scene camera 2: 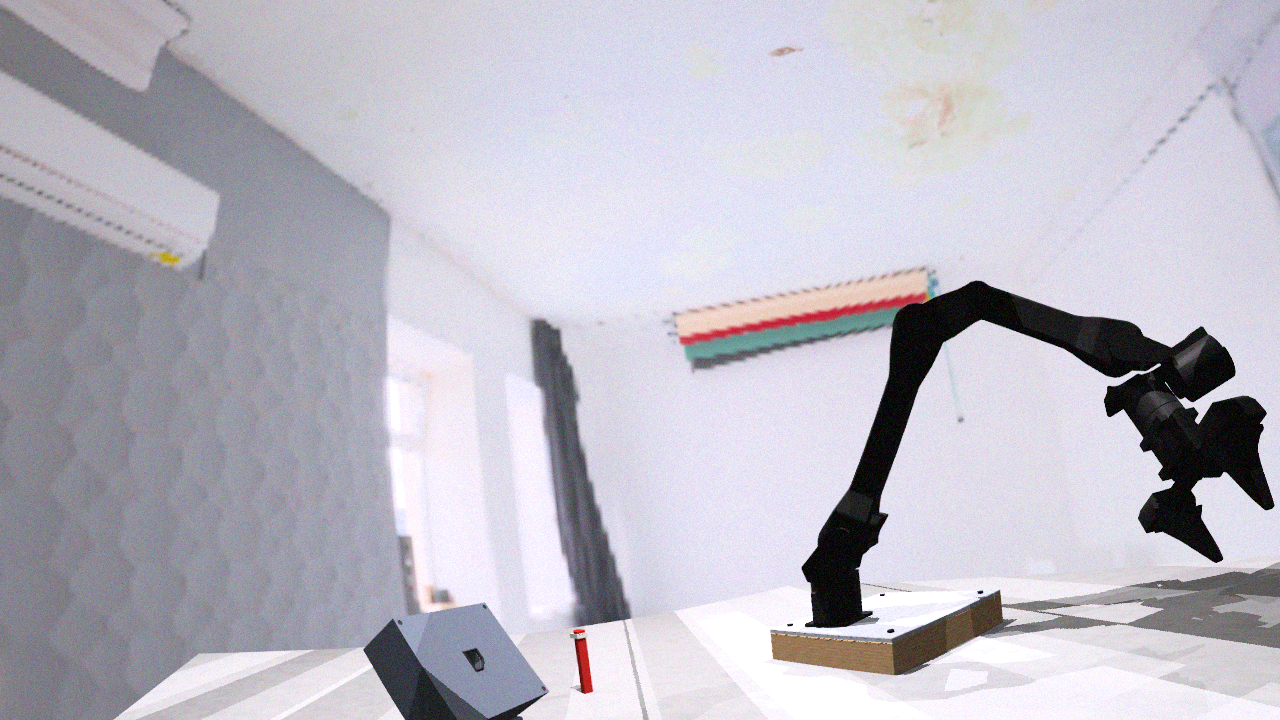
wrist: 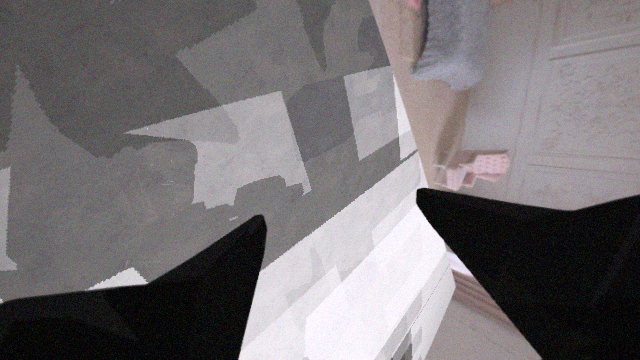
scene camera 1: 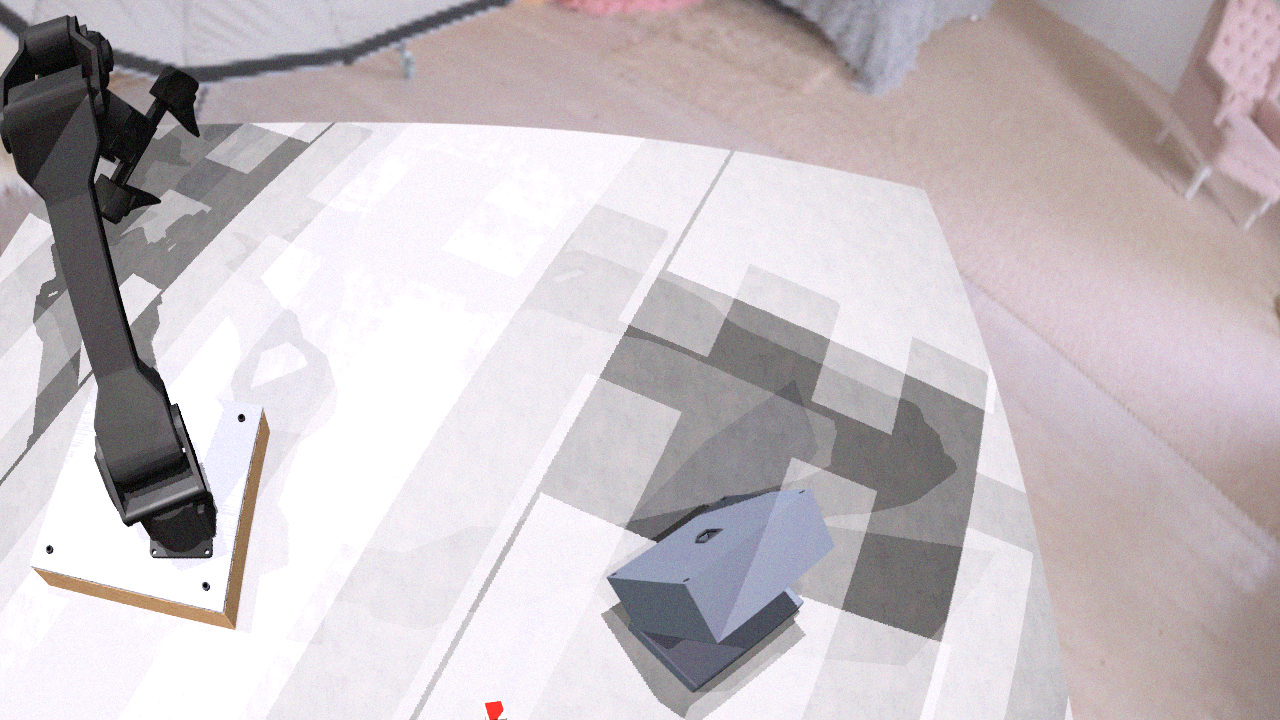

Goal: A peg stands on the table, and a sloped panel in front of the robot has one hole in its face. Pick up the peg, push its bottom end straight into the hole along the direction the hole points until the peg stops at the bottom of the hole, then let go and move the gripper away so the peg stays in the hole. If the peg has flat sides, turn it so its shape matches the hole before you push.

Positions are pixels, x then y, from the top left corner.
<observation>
my gripper: scene camera 2; wrist; scene camera 1 177, 168
same spot on my gripper: (wrist: 559, 275) = (scene camera 2: 1238, 450)
</observation>
